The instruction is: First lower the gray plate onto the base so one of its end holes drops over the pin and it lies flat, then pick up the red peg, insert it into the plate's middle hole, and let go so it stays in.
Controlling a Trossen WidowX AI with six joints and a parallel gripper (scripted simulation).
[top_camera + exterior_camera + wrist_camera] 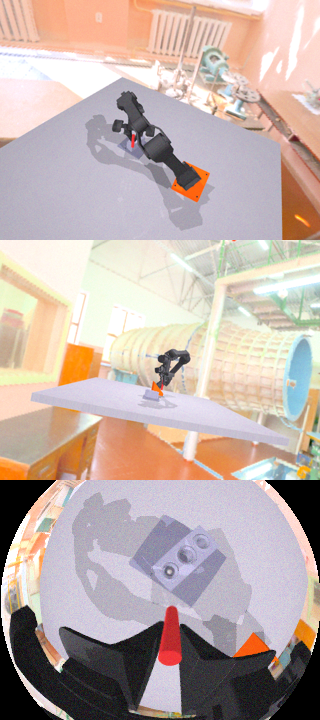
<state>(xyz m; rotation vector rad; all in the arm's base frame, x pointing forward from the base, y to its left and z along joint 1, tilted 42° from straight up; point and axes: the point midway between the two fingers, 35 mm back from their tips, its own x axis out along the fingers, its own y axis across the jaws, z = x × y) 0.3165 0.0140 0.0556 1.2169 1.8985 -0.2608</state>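
Right now the gray plate is 3 cm ahead of my gripper tip, 6 cm to the right of it and 7 cm below it. The rest, counted from my gripper tip: base (3 cm ahead, 5 cm to the right, 11 cm below); then red peg (right at my gripper tip).
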